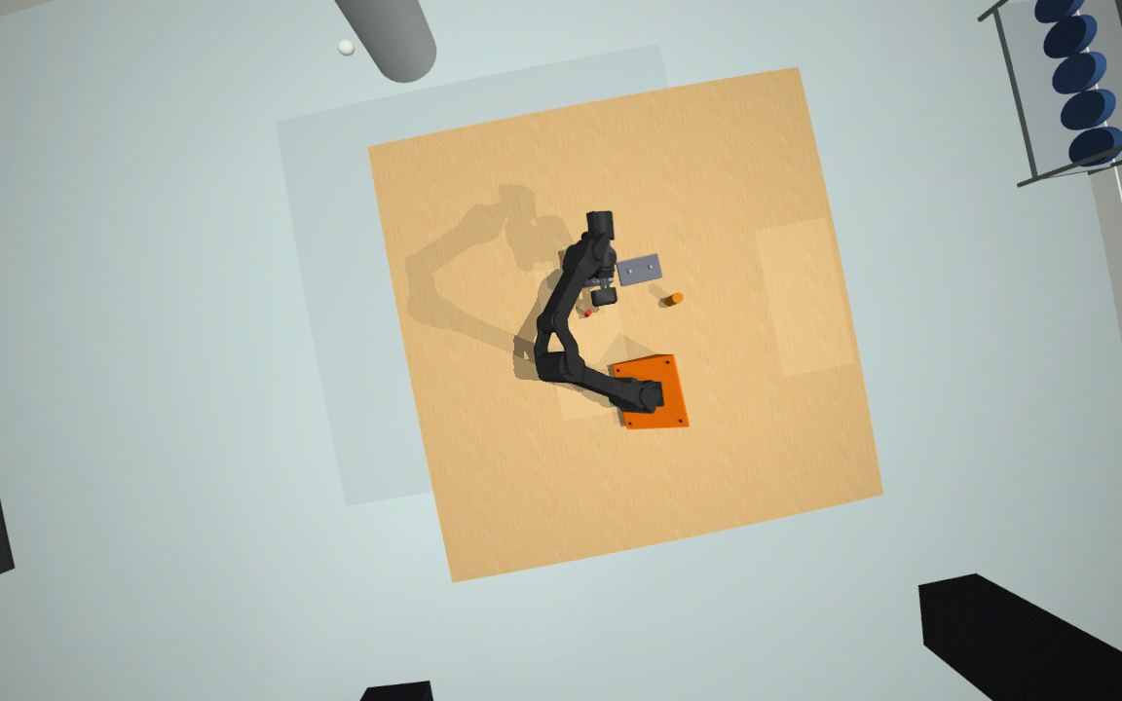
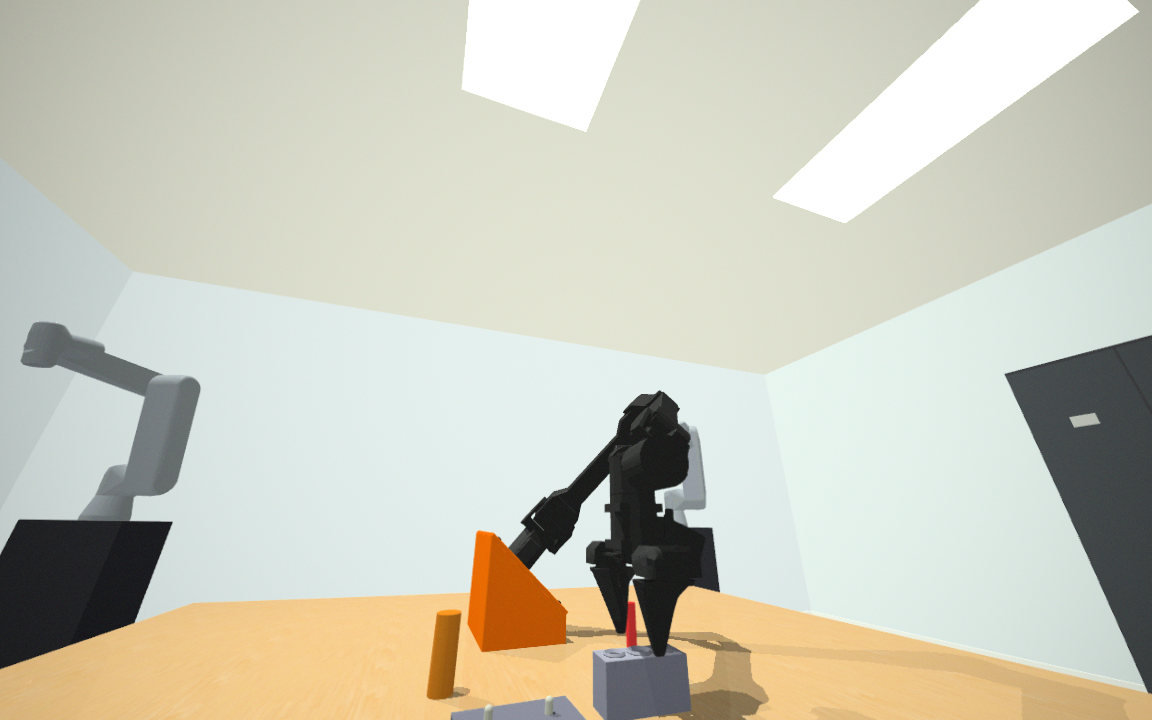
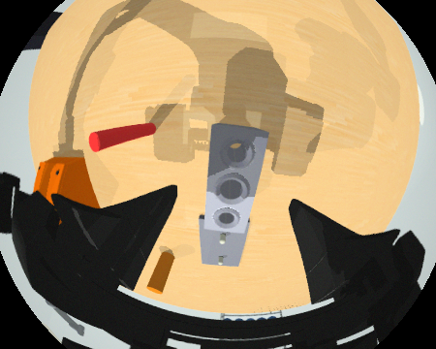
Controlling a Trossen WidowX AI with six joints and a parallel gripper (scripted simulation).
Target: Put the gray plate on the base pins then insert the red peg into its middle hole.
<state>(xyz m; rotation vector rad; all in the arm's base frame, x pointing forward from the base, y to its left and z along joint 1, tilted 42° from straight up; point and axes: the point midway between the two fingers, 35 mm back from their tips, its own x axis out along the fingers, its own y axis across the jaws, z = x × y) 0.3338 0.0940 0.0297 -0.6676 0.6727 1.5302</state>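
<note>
The gray plate is 20 mm below my gripper tip. The rest, counted from my gripper tip: gray base 130 mm to the right, 50 mm below; then orange cylinder 200 mm to the right, 100 mm behind, 20 mm below; then red peg 100 mm behind, 40 mm to the left, 20 mm below.
</note>
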